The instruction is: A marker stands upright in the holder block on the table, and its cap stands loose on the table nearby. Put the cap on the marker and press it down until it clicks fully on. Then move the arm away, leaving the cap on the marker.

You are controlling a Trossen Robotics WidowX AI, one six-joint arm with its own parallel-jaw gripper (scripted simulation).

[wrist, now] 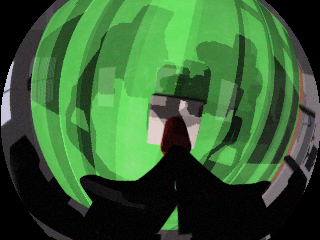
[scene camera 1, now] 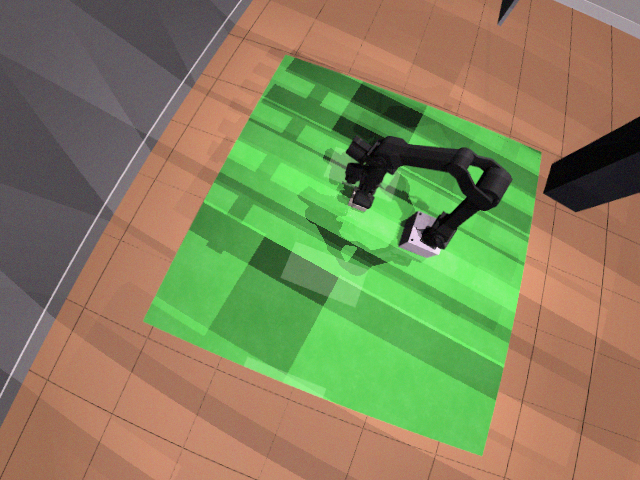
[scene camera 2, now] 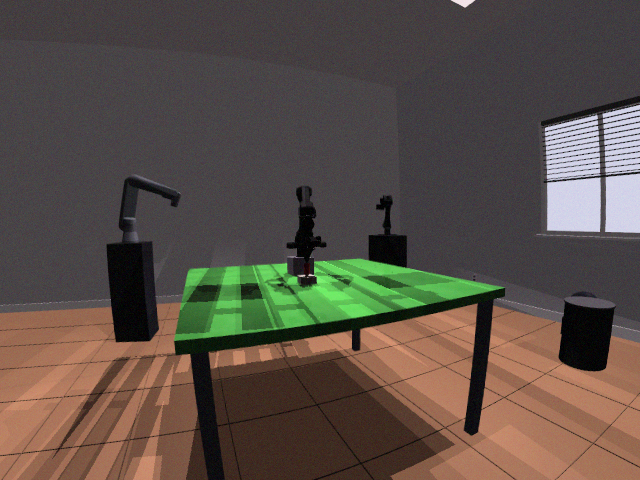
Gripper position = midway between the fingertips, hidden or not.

Note:
My gripper (scene camera 1: 364, 190) is shut, holding nothing.
My gripper is seen too in the wrist view (wrist: 176, 149).

